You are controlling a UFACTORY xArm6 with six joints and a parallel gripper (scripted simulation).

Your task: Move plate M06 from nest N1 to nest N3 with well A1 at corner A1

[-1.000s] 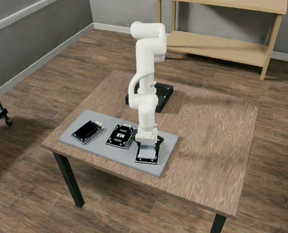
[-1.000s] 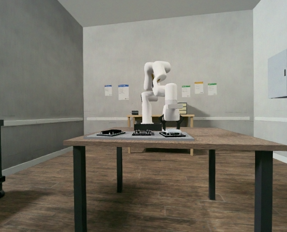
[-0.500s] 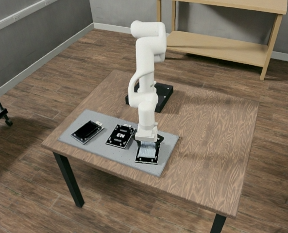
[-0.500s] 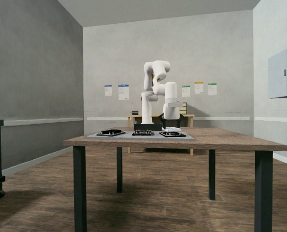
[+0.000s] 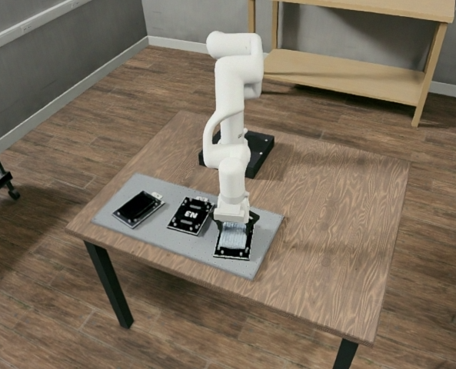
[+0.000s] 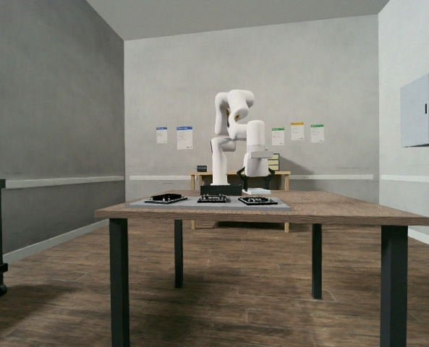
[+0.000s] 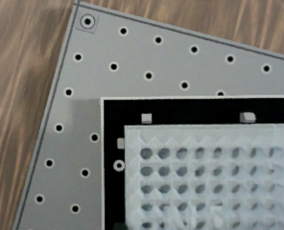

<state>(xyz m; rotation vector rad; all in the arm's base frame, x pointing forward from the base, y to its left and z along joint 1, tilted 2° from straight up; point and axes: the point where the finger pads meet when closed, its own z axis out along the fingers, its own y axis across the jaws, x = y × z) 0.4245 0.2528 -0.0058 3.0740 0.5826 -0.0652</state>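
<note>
Right now my hand is 5 cm above the nest N1. Round my hand: black plate: 39 cm to the right, 4 cm below, 4 cm ahead; then white well plate: 1 cm below; then nest N3: 20 cm to the right, 5 cm below, 2 cm behind.
</note>
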